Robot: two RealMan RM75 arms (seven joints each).
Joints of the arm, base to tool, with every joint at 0 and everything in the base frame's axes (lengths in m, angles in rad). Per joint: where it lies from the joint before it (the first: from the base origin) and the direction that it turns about. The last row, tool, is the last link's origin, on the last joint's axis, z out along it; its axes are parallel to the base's.
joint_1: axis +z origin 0 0 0.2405
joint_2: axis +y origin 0 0 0
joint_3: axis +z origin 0 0 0.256
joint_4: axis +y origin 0 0 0
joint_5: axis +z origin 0 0 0.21
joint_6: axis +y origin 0 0 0
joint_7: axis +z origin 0 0 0.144
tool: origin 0 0 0
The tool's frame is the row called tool.
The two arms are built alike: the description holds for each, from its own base.
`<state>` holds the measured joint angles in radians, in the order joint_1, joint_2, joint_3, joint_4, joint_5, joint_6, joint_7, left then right.
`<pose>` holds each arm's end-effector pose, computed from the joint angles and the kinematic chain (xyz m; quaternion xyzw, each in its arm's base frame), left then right.
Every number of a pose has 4 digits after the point. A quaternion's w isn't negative.
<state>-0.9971 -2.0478 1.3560 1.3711 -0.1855 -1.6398 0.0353 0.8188 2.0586 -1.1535 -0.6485 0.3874 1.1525 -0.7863</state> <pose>-0.0691 0.4199 0.0500 -0.8181 -0.3909 0.1702 0.3859 0.2637 0.3986 -0.0311 -0.8840 0.3611 -0.2182 0.2015</pose>
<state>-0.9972 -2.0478 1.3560 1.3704 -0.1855 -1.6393 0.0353 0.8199 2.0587 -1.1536 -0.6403 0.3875 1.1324 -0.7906</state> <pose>-0.0692 0.4200 0.0500 -0.8181 -0.3910 0.1702 0.3859 0.2647 0.4002 -0.0317 -0.8843 0.3581 -0.2164 0.2071</pose>
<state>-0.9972 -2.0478 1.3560 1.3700 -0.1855 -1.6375 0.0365 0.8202 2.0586 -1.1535 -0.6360 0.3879 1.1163 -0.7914</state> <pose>-0.0691 0.4202 0.0499 -0.8184 -0.3903 0.1699 0.3860 0.2652 0.4018 -0.0318 -0.8842 0.3565 -0.2142 0.2127</pose>
